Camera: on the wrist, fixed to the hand. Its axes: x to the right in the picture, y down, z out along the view.
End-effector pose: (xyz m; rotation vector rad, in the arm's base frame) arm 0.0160 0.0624 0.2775 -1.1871 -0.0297 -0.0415
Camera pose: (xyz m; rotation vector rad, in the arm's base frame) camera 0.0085 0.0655 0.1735 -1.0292 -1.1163 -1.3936
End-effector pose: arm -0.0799 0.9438 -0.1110 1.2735 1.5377 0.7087
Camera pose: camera -0.0769 0.9646 -0.0089 -0.2632 1.7540 -0.3348
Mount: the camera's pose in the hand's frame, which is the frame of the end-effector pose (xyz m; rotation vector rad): -0.0122 0.0971 -0.0360 -0.1484 -0.1385 -1.6236
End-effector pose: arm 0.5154 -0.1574 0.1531 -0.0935 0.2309 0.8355
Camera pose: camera 0.4293 -0.1075 0.1219 -0.3024 -0.0805 -0.7606
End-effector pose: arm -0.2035 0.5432 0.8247 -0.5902 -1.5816 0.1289
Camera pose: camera -0.1411 0.6115 0.7766 0.7171 -1.7737 -1.1733
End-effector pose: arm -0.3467 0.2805 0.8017 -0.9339 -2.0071 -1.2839
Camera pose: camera -0.2583 0.2728 0.8564 -0.7087 2.0802 1.5605
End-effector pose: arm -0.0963 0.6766 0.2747 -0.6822 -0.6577 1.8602
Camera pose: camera -0.1270 0.6366 0.1834 0.0386 -0.9901 0.3386
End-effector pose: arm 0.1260 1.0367 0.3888 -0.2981 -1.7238 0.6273
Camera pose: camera 0.1507 1.1190 0.3298 1.0115 -1.5523 -0.6858
